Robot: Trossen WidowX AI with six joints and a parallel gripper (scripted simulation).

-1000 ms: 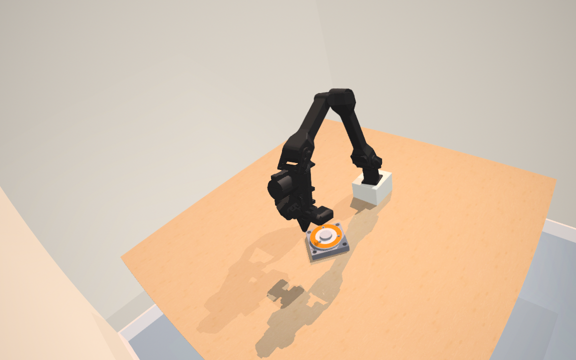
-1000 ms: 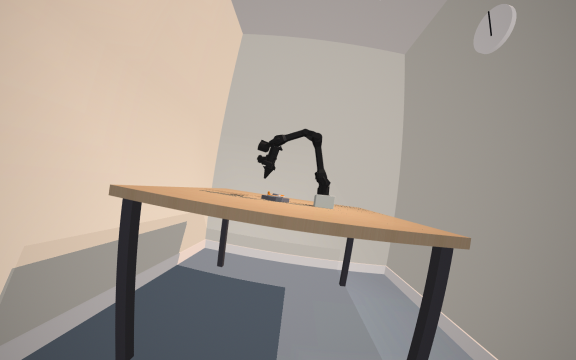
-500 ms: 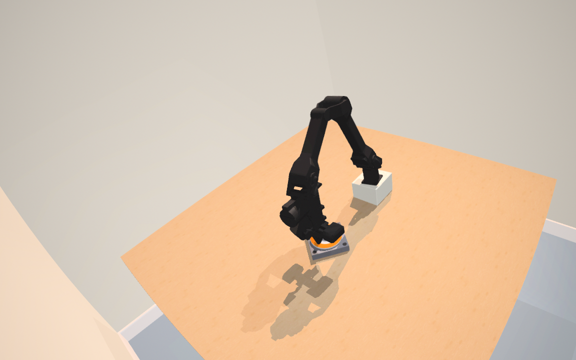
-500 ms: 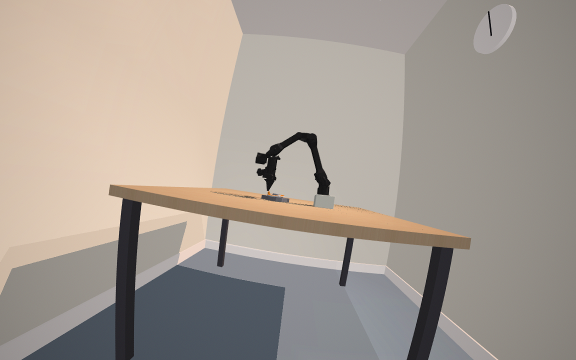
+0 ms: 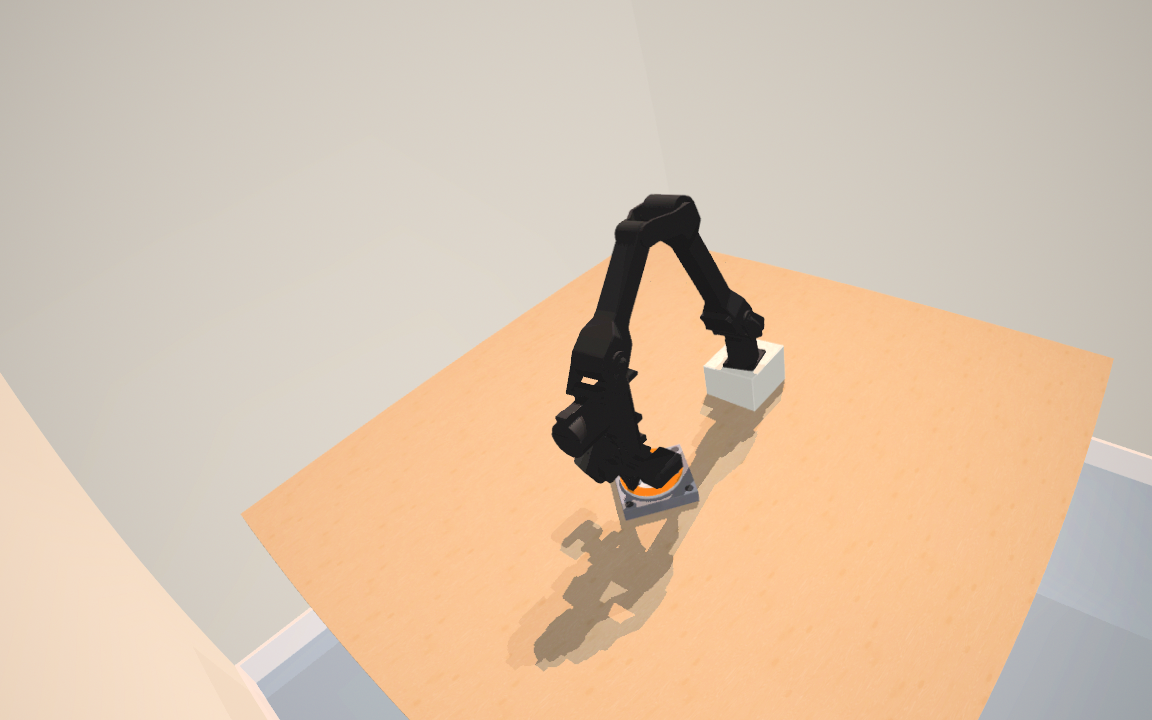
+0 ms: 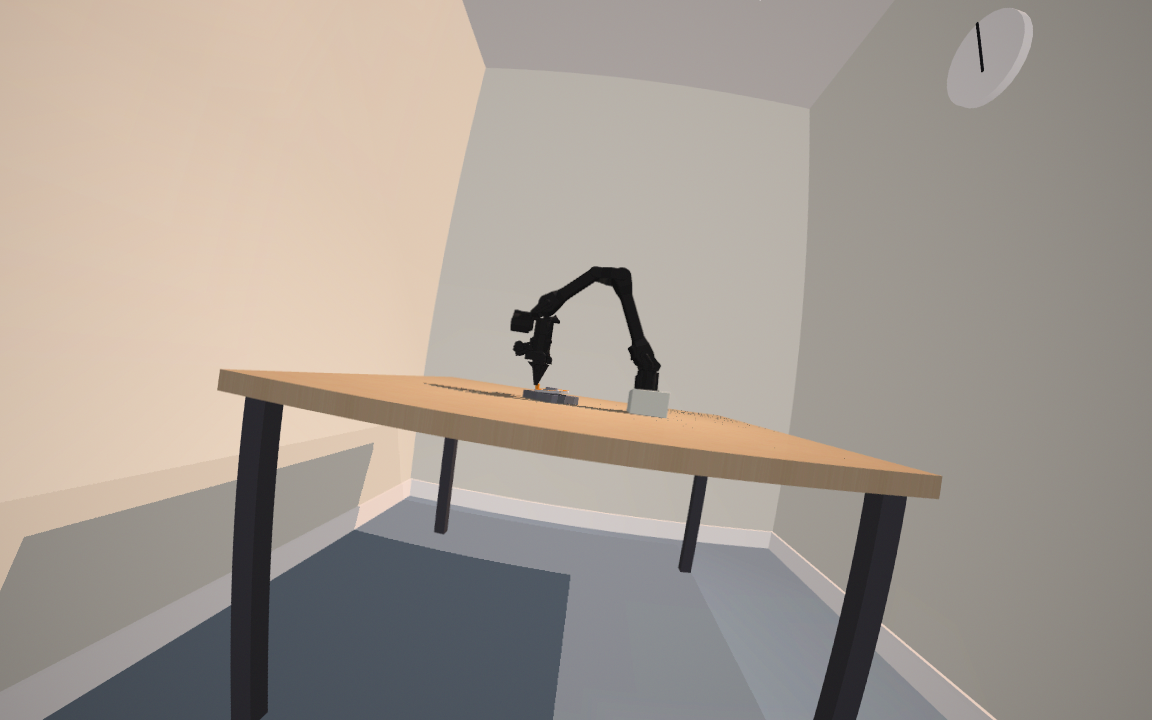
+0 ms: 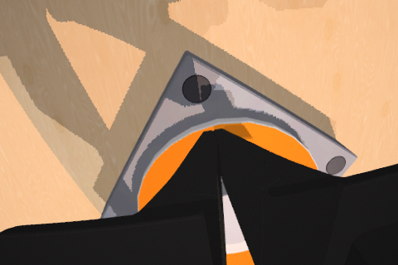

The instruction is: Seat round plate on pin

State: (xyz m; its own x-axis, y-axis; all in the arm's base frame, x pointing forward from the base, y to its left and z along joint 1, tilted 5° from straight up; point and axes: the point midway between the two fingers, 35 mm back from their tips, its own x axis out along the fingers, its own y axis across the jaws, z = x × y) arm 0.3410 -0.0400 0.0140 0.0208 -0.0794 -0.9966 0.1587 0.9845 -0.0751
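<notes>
Now: gripper tip 30 mm past the round plate and 10 mm above it. Also, from my gripper tip: grey square base (50 mm behind, 20 mm below).
</notes>
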